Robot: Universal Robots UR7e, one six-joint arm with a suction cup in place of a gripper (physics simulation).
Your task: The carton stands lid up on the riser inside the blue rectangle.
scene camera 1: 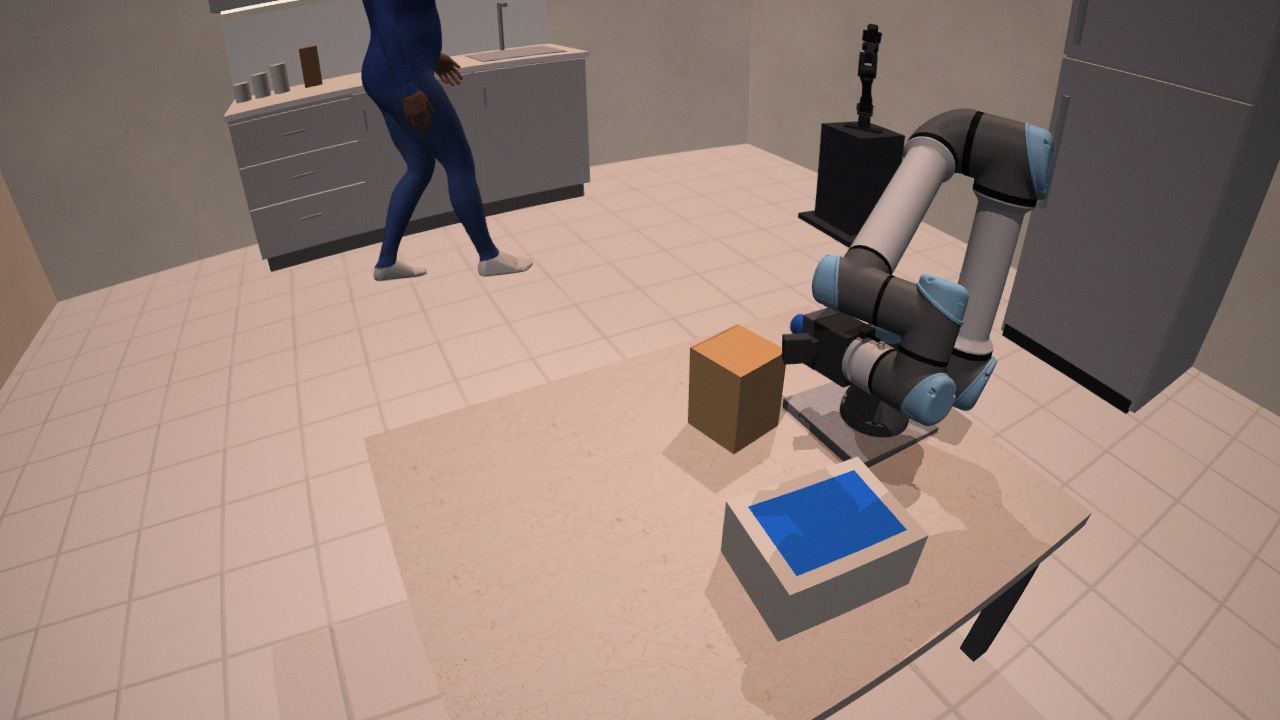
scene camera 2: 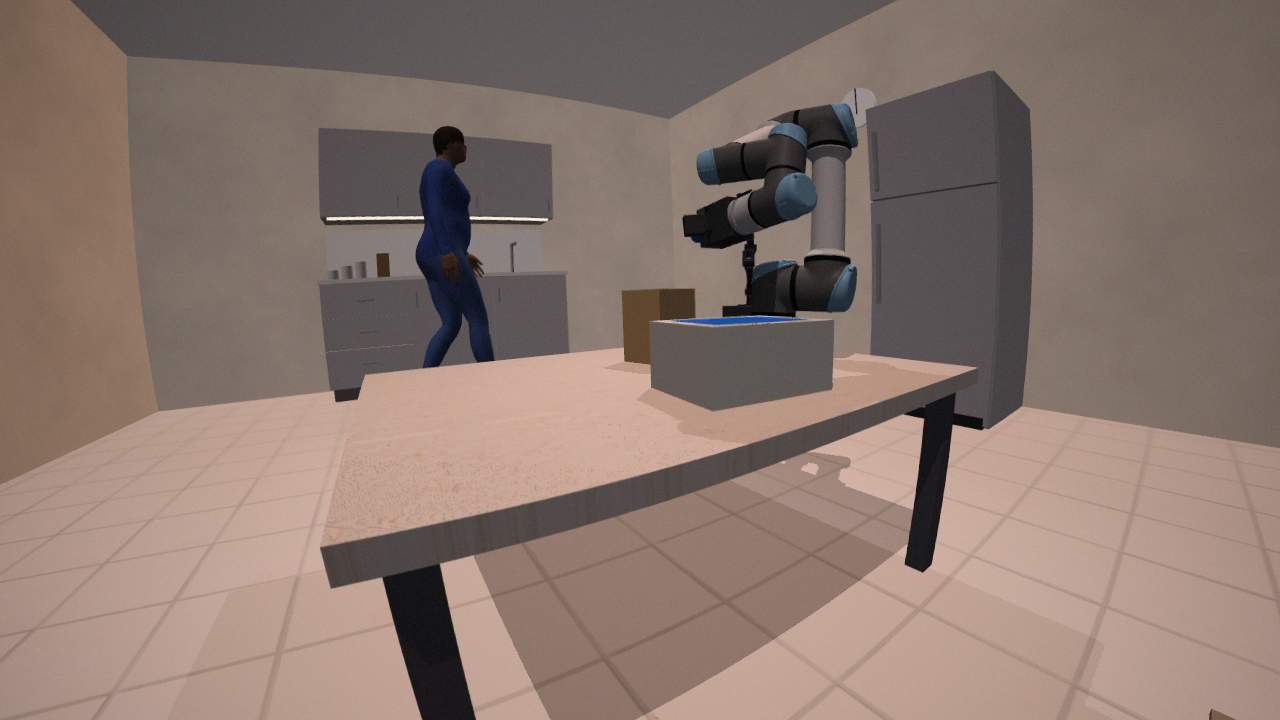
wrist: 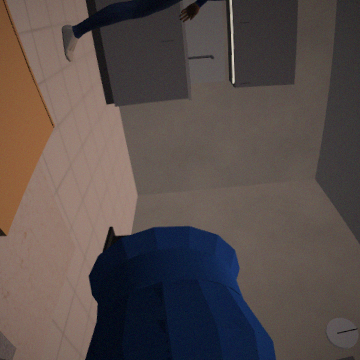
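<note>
The brown carton stands upright on the table, its lighter orange face up, behind the riser. In the wrist view its orange face shows at the left edge. The grey riser carries the blue rectangle on its top, with nothing on it. My suction cup points sideways, above and beside the carton's top right edge. It is clear of the carton and holds nothing.
A person in blue walks by the kitchen counter at the back. A grey fridge stands right of the arm's base. A black pedestal stands behind the table.
</note>
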